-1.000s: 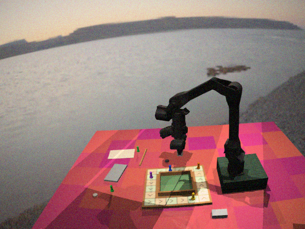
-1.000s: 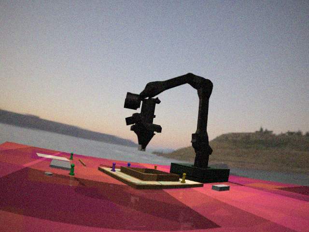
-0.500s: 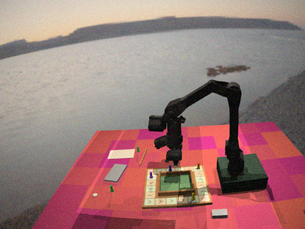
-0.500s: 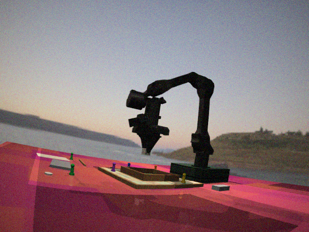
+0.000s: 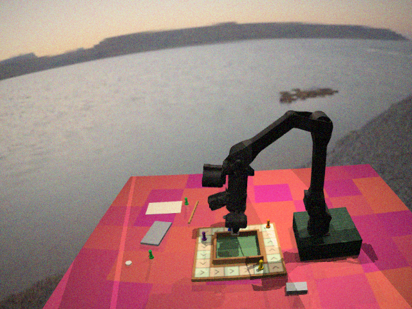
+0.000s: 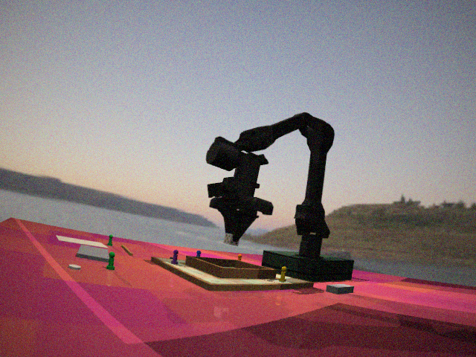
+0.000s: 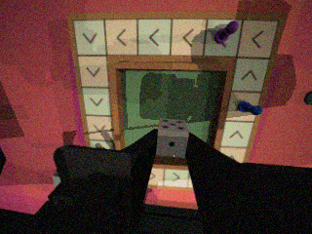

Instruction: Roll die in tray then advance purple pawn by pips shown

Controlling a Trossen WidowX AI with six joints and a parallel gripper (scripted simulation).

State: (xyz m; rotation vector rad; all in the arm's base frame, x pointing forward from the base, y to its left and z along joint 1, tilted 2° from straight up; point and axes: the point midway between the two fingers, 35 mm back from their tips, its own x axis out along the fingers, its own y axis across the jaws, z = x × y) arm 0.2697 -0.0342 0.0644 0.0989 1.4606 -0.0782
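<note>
The purple pawn is 10 cm ahead of my gripper tip, 7 cm to the right of it and 6 cm below it. Also, from my gripper tip: blue pawn (11 cm to the right, 6 cm below, 1 cm ahead); white die (right at my gripper tip); green tray (8 cm below, 1 cm behind).
</note>
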